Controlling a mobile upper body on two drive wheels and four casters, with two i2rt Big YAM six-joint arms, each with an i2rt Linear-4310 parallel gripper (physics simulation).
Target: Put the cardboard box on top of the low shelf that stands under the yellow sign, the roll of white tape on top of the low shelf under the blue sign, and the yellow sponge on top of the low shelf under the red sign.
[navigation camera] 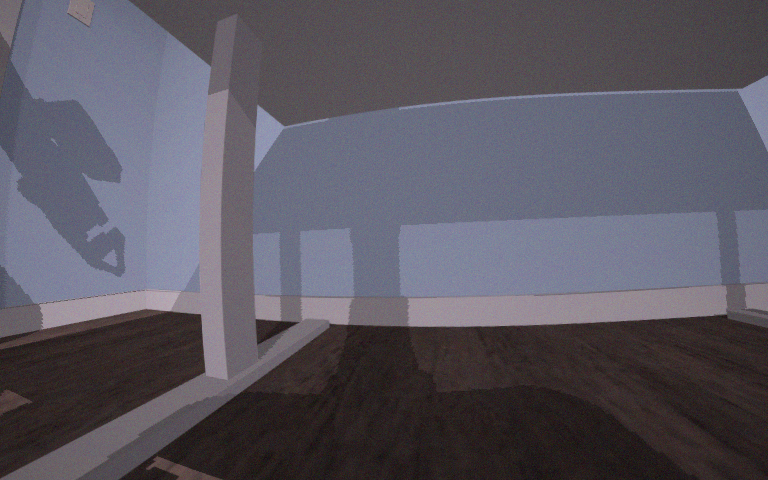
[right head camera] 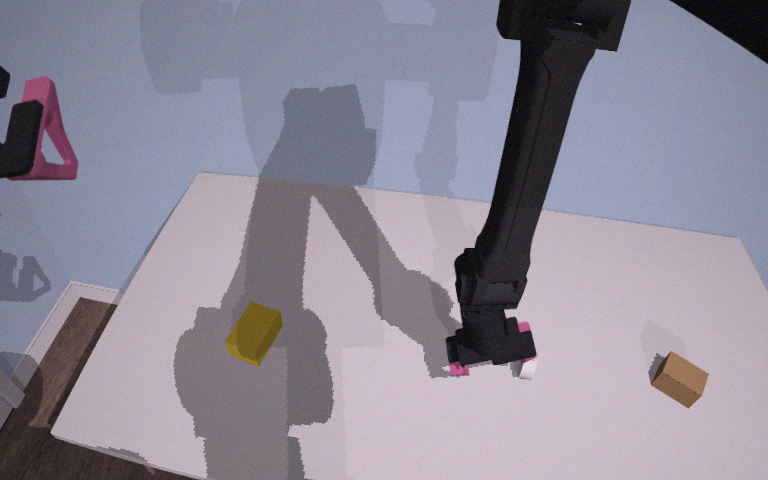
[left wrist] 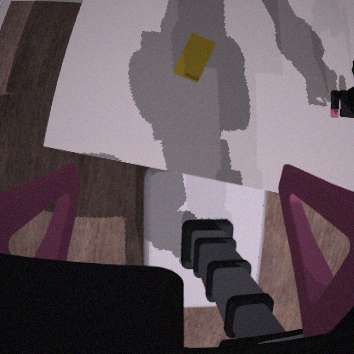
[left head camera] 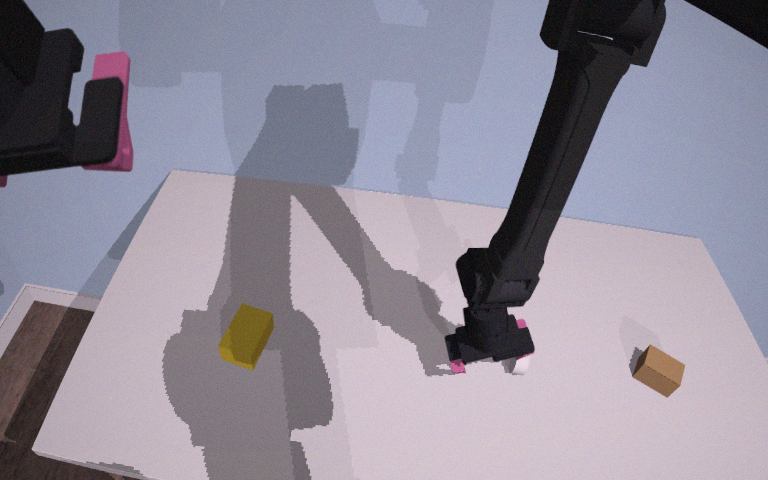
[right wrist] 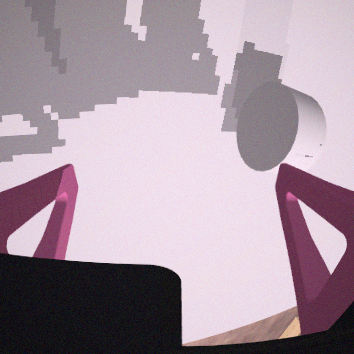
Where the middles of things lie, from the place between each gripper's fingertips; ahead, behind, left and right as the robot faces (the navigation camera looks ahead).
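Roll of white tape (right wrist: 276,124): 16 cm ahead of my left hand, 57 cm to the right of it, 54 cm below it. Cardboard box (right head camera: 684,382): 54 cm below my left hand, 88 cm to the right of it, 9 cm ahead of it. For the yellow sponge (left head camera: 242,344), my left hand is 54 cm above it, 24 cm short of it and 8 cm to the left of it.
Counted from my right hand, the tape is 1 cm ahead, 7 cm to the right and 1 cm below; the sponge is 9 cm ahead, 43 cm to the left and 2 cm below; the box is 6 cm behind, 38 cm to the right and 1 cm below.
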